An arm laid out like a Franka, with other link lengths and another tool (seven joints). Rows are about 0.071 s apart.
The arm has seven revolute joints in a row. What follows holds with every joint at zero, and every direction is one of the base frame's. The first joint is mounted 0.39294 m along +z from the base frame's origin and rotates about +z. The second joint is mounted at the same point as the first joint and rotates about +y. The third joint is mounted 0.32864 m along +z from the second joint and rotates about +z. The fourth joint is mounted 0.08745 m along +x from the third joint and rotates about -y. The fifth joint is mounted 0.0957 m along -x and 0.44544 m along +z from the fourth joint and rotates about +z. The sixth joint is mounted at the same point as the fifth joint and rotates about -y. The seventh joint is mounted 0.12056 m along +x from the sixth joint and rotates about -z. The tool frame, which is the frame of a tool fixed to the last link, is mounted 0.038 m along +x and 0.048 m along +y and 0.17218 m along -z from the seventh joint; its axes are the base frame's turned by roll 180, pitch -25 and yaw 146.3 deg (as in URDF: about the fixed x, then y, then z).
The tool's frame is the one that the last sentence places.
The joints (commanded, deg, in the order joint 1, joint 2, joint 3, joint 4, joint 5, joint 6, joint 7), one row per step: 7.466 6.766 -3.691 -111.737 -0.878 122.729 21.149; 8.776 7.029 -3.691 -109.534 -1.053 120.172 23.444; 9.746 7.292 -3.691 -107.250 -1.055 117.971 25.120; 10.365 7.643 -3.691 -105.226 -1.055 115.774 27.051; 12.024 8.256 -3.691 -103.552 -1.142 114.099 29.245; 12.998 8.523 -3.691 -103.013 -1.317 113.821 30.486; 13.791 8.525 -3.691 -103.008 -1.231 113.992 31.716; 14.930 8.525 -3.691 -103.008 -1.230 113.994 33.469; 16.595 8.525 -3.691 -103.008 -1.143 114.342 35.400; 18.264 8.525 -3.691 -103.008 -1.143 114.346 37.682; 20.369 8.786 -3.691 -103.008 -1.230 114.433 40.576; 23.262 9.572 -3.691 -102.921 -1.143 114.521 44.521; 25.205 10.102 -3.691 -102.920 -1.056 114.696 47.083; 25.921 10.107 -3.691 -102.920 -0.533 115.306 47.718
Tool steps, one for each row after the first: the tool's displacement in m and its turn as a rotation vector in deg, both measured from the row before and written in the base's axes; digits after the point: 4 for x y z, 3 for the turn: 0.0032 0.0151 0.0123 -0.078 0.561 -0.939; 0.0039 0.0116 0.0145 0.054 0.144 -0.737; 0.0030 0.0067 0.0106 0.015 0.479 -1.347; 0.0007 0.0202 0.0050 -0.104 0.546 -0.529; 0.0001 0.0118 0.0015 -0.126 -0.050 -0.204; -0.0009 0.0096 0.0007 0.166 -0.185 -0.462; -0.0023 0.0134 0.0001 0.085 -0.038 -0.612; -0.0032 0.0204 0.0012 0.254 -0.358 -0.285; -0.0046 0.0196 0.0001 0.126 -0.038 -0.609; -0.0061 0.0246 -0.0031 0.016 0.099 -0.750; -0.0093 0.0340 -0.0092 0.030 0.530 -1.076; -0.0073 0.0227 -0.0065 0.025 0.308 -0.645; -0.0020 0.0098 0.0020 0.702 -0.388 -0.108
